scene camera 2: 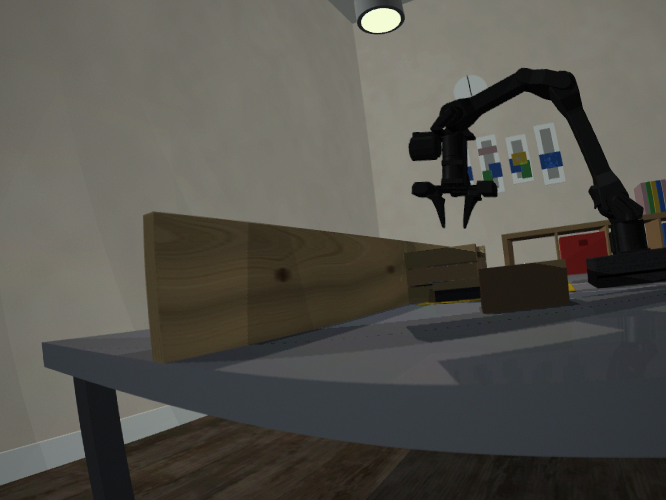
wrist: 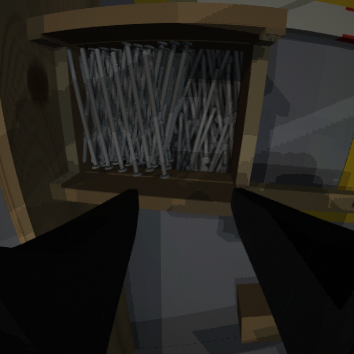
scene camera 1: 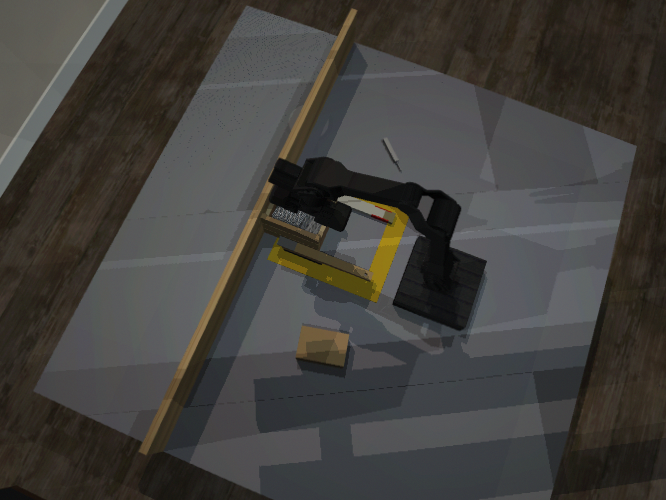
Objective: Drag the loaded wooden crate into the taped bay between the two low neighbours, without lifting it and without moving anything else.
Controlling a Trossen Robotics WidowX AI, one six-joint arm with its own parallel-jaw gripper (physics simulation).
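Frame: origin at the arm's base, x ahead, y left, z up, level; centimetres.
Seen in the pictures: gripper, fingertip midpoint: [scene camera 2: 454, 228] [wrist: 185, 197] [scene camera 1: 305, 215]; arm's base, origin of the base link: [scene camera 2: 630, 252] [scene camera 1: 437, 279].
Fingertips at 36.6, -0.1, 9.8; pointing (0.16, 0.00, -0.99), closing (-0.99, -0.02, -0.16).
Observation:
Offsets run from my fingertips to a thing's top centre, as dx, dy, dz. "spot": to the spot under its first point.
The wooden crate {+3.1, -3.1, -4.2} [scene camera 1: 290, 229] [scene camera 2: 442, 273] [wrist: 100, 194], loaded with metal nails {spot: +4.9, -3.5, -5.9} [wrist: 125, 110], stands close against the long upright board at the board side of the bay. Yellow tape {-21.8, -3.8, -15.3} [scene camera 1: 388, 244] [wrist: 348, 162] outlines the bay. The low neighbours are a wooden strip {-7.4, +5.3, -11.1} [scene camera 1: 336, 261] [wrist: 300, 199] along one taped side and a white and red piece {-8.6, -13.4, -13.9} [scene camera 1: 363, 208] [wrist: 320, 22] along the other. My gripper [scene camera 2: 454, 226] [wrist: 185, 197] is part open and empty, fingers pointing down, above the crate. In the wrist view its tips lie over the crate's near wall. In scene camera 1 the arm hides the crate's far part.
The long upright board [scene camera 1: 215, 301] [scene camera 2: 268, 290] [wrist: 25, 125] runs across the table. A cardboard-coloured block {-15.3, +26.9, -9.4} [scene camera 1: 322, 347] [scene camera 2: 524, 287] [wrist: 253, 300] stands outside the bay. A thin white tool {-13.6, -32.1, -14.2} [scene camera 1: 390, 151] lies on the other side. The arm's base [scene camera 1: 441, 301] is beyond the bay's taped end.

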